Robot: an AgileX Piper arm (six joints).
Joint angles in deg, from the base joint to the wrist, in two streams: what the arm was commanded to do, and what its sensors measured. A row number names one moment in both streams.
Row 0, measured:
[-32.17 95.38 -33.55 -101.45 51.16 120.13]
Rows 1 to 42, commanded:
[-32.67 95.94 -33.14 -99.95 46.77 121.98]
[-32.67 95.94 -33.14 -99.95 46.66 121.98]
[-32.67 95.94 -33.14 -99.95 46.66 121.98]
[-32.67 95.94 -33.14 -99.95 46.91 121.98]
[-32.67 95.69 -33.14 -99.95 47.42 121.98]
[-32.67 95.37 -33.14 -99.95 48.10 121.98]
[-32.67 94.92 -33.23 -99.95 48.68 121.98]
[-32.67 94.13 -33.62 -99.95 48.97 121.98]
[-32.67 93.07 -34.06 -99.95 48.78 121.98]
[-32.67 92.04 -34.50 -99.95 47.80 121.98]
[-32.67 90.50 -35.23 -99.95 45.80 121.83]
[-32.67 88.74 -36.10 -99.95 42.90 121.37]
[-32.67 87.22 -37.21 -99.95 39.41 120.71]
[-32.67 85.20 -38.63 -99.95 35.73 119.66]
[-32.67 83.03 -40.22 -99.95 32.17 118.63]
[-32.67 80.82 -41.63 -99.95 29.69 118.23]
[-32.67 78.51 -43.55 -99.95 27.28 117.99]
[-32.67 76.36 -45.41 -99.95 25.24 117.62]
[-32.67 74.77 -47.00 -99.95 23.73 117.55]
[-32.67 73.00 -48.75 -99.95 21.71 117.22]
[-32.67 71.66 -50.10 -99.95 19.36 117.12]
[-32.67 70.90 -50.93 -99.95 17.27 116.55]
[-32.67 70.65 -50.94 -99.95 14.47 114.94]
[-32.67 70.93 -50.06 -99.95 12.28 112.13]
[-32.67 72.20 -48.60 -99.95 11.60 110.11]
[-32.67 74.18 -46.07 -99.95 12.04 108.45]
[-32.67 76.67 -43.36 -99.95 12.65 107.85]
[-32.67 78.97 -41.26 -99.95 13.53 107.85]
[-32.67 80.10 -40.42 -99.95 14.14 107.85]
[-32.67 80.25 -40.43 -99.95 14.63 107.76]
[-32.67 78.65 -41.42 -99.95 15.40 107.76]
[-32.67 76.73 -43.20 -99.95 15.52 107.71]
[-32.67 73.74 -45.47 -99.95 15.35 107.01]
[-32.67 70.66 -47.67 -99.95 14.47 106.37]
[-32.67 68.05 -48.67 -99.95 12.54 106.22]
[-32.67 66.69 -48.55 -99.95 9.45 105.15]
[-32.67 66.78 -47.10 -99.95 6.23 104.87]
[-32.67 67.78 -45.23 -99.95 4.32 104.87]
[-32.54 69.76 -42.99 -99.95 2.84 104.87]
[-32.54 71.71 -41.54 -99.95 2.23 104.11]
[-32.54 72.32 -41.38 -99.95 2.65 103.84]
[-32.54 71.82 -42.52 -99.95 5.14 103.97]
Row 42, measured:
[-32.60 68.39 -44.99 -99.60 6.32 105.30]
